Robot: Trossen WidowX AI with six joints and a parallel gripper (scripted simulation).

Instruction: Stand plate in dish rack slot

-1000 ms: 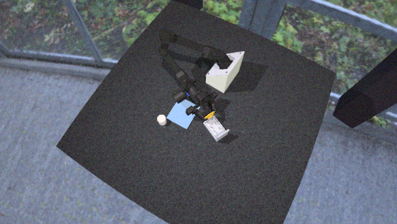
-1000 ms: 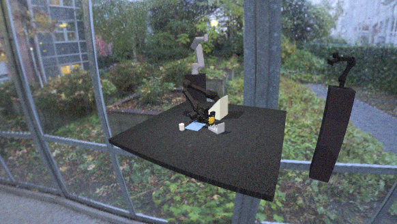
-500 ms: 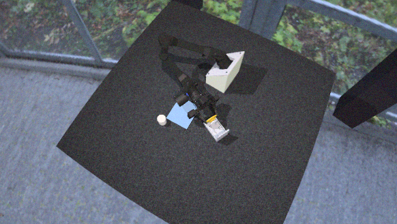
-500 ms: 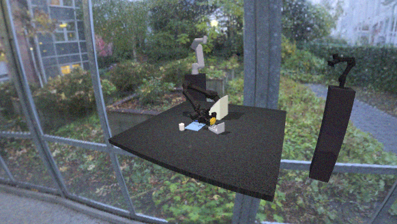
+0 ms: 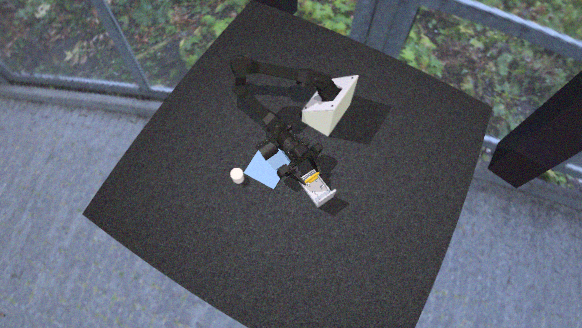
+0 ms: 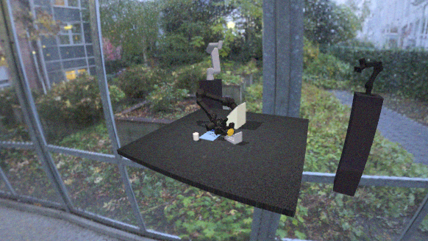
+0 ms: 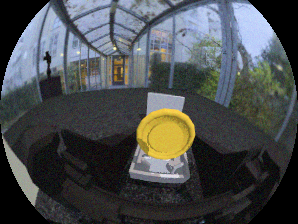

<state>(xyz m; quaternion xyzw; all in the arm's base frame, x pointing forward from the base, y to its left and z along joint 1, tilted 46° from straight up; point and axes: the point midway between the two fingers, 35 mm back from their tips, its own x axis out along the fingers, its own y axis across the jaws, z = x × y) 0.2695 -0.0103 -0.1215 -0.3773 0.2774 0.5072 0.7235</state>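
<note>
Now: the yellow plate 1 cm to the right of my gripper tip. Also, from my gripper tip: white cylinder (24 cm to the right, 14 cm ahead, 3 cm below); light blue mat (18 cm to the right, 5 cm below, 3 cm ahead); dish rack (3 cm below, 2 cm to the left, 1 cm ahead).
</note>
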